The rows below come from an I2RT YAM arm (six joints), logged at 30 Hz.
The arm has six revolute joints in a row. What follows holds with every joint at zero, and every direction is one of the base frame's. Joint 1 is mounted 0.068 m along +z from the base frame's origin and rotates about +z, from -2.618 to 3.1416 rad. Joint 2 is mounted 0.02 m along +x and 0.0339 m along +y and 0.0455 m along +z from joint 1 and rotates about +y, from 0 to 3.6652 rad. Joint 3 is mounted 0.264 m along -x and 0.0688 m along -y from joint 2 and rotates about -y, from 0 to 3.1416 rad. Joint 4 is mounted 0.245 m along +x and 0.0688 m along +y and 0.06 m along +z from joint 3 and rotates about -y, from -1.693 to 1.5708 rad. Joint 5 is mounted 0.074 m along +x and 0.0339 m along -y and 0.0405 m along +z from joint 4 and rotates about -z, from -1.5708 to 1.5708 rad. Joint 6 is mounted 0.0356 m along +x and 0.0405 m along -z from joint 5 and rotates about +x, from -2.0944 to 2.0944 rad. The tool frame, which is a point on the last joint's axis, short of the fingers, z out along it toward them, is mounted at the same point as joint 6; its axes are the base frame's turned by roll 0, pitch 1.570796 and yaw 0 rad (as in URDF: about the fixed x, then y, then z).
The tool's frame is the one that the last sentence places.
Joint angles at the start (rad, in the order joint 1, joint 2, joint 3, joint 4, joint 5, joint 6):
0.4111 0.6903 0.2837 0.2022 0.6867 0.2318
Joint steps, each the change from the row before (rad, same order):
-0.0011 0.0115 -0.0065 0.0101 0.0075 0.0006
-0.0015 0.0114 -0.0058 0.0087 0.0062 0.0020
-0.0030 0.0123 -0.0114 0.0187 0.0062 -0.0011
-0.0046 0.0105 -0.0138 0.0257 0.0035 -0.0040
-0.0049 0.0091 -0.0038 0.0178 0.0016 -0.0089
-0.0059 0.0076 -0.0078 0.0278 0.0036 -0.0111
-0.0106 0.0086 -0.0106 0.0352 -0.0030 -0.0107
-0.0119 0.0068 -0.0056 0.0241 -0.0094 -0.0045
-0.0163 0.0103 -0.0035 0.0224 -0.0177 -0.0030
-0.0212 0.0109 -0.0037 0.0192 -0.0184 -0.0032
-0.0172 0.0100 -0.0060 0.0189 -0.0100 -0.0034
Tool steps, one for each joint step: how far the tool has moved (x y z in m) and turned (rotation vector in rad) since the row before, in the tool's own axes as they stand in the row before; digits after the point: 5 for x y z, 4 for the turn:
0.00273 -0.00006 0.00130 0.0098 0.0041 -0.0043
0.00261 -0.00007 0.00129 0.0090 0.0048 -0.0032
0.00364 -0.00048 0.00149 0.0099 0.0020 -0.0038
0.00350 -0.00078 0.00138 0.0077 -0.0022 -0.0023
0.00066 -0.00021 0.00127 0.0055 -0.0044 -0.0049
0.00081 -0.00063 0.00116 0.0073 -0.0104 -0.0020
0.00111 -0.00115 0.00158 0.0051 -0.0120 0.0014
0.00027 -0.00105 0.00157 0.0008 -0.0078 0.0048
0.00018 -0.00113 0.00230 -0.0025 -0.0044 0.0047
0.00054 -0.00195 0.00275 0.0022 -0.0018 0.0025
0.00126 -0.00198 0.00218 0.0067 -0.0018 0.0006

